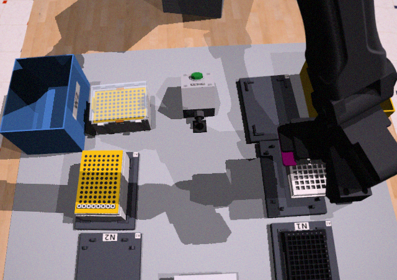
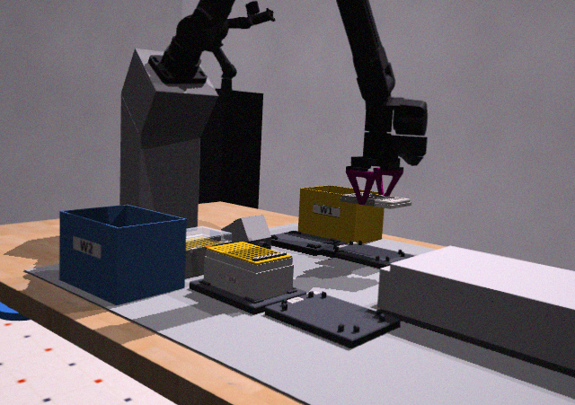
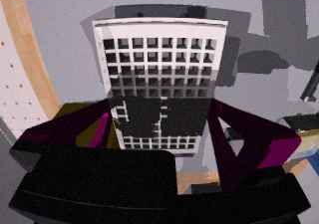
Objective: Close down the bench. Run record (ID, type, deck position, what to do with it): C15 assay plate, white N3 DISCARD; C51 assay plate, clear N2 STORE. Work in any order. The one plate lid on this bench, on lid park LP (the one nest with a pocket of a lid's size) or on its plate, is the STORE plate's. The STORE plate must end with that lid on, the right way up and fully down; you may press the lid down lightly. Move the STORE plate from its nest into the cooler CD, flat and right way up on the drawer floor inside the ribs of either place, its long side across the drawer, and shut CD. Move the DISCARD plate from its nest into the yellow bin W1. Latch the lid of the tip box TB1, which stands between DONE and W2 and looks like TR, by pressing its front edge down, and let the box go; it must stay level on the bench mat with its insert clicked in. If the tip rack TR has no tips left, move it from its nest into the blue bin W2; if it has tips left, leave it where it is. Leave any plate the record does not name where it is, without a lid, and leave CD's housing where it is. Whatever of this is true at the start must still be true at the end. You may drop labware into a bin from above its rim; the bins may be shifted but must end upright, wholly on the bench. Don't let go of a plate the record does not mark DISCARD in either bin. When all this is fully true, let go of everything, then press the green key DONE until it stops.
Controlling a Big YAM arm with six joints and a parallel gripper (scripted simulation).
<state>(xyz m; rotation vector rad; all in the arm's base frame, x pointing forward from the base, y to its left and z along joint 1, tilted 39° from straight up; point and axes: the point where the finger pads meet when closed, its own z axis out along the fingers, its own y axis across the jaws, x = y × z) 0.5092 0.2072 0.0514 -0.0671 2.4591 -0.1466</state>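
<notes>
The yellow bin W1 lies 18 cm behind my hand, 13 cm to the left of it and 9 cm below it. Round my hand: white plate: 1 cm ahead; then nest N3: 13 cm below; then black plate: 17 cm ahead, 11 cm below.
</notes>
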